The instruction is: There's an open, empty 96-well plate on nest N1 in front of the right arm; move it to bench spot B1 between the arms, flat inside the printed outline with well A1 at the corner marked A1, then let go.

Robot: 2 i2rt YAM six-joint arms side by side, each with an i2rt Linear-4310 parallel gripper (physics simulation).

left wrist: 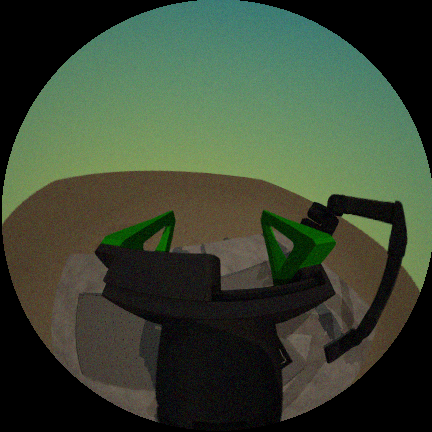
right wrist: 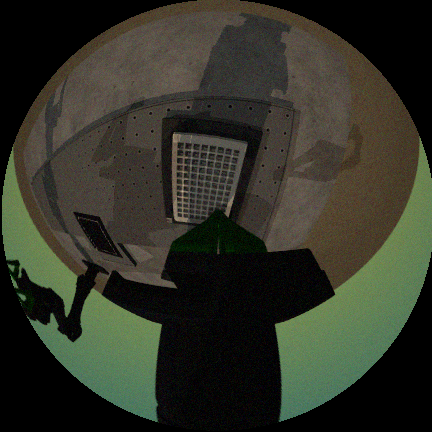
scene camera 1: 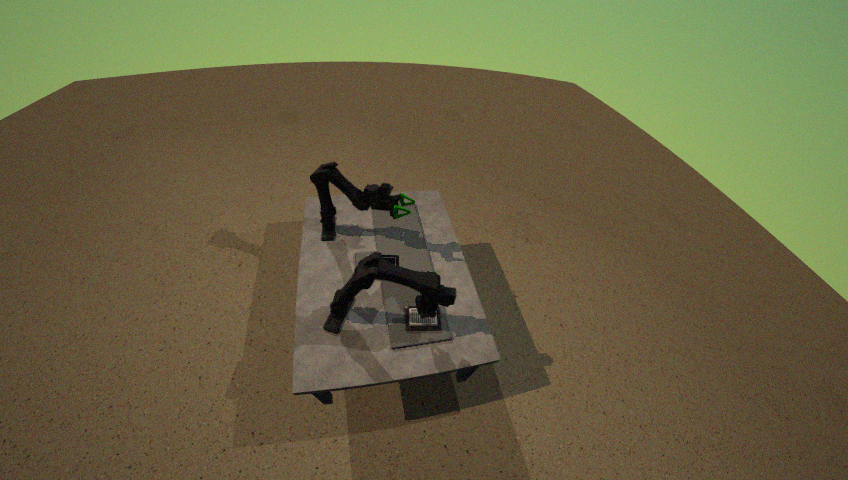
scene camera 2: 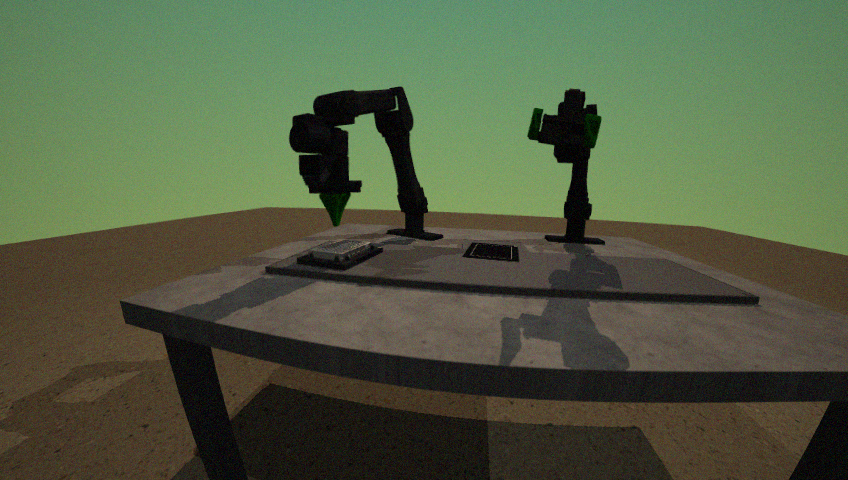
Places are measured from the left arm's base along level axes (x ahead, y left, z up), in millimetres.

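Where they show: left gripper, fingertip midpoint: [left wrist: 217, 214] [scene camera 1: 412, 207] [scene camera 2: 559, 113]; right gripper, fingertip midpoint: [right wrist: 217, 214] [scene camera 1: 422, 316] [scene camera 2: 336, 226]; left arm's base, origin of the base link: [right wrist: 94, 266] [scene camera 1: 328, 228] [scene camera 2: 574, 241]; right arm's base, origin of the base link: [left wrist: 342, 344] [scene camera 1: 339, 313] [scene camera 2: 414, 235].
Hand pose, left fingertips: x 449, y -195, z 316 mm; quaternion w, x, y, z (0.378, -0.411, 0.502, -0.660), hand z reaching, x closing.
Observation:
Things, the pixels of their centre, and the offset from my left fingertips. "pt": a spot on its surface instead. Level surfaces: height alone.
- white 96-well plate, body centre: [right wrist: 203, 185] [scene camera 2: 342, 249] [scene camera 1: 423, 316] dx +8, dy -433, dz -284 mm
- dark nest N1, body centre: [right wrist: 204, 182] [scene camera 2: 342, 252] [scene camera 1: 422, 317] dx +8, dy -433, dz -292 mm
- B1 spot, surface spot: [scene camera 2: 491, 252] [right wrist: 93, 231] pt dx -129, dy -109, dz -301 mm
- thin grey board with small holes, its level: dz -303 mm
- stone-like table, its level: dz -316 mm
The white 96-well plate [scene camera 1: 423, 319] [scene camera 2: 342, 250] [right wrist: 204, 175] sits flat in the dark nest N1 [scene camera 2: 340, 265] [right wrist: 213, 125]. My right gripper [scene camera 2: 336, 224] [right wrist: 217, 214] is shut with its green fingertips together and nothing between them. It points down above the plate, clear of it; in scene camera 1 its fingers are hidden by the arm. The B1 spot [scene camera 1: 390, 260] [scene camera 2: 491, 252] [right wrist: 97, 234] is a black rectangle with a pale outline between the arms; its A1 mark is too small to read. My left gripper [scene camera 1: 411, 206] [scene camera 2: 565, 126] [left wrist: 217, 214] is open and empty, raised high, far from the plate.
A thin grey board with small holes [scene camera 2: 416, 279] [right wrist: 140, 175] carries N1 and B1 on the stone-like table [scene camera 1: 333, 368] [scene camera 2: 380, 333]. The right arm [scene camera 1: 404, 274] [scene camera 2: 402, 154] [left wrist: 395, 250] arches beside B1. Dark arm shadows cross the table and board.

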